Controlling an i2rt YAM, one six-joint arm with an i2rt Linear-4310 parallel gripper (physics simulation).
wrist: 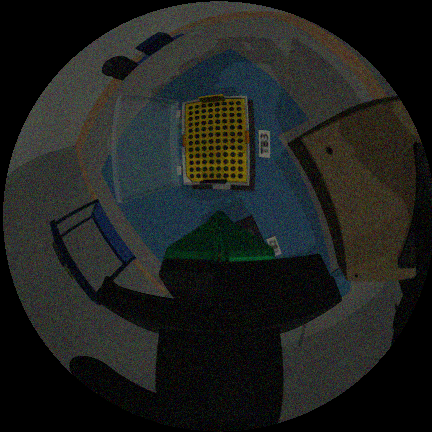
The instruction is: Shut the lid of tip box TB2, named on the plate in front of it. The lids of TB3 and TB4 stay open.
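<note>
Tip box TB3 (pixel 215 151) seen. My gripper (pixel 218 216) too.
</note>
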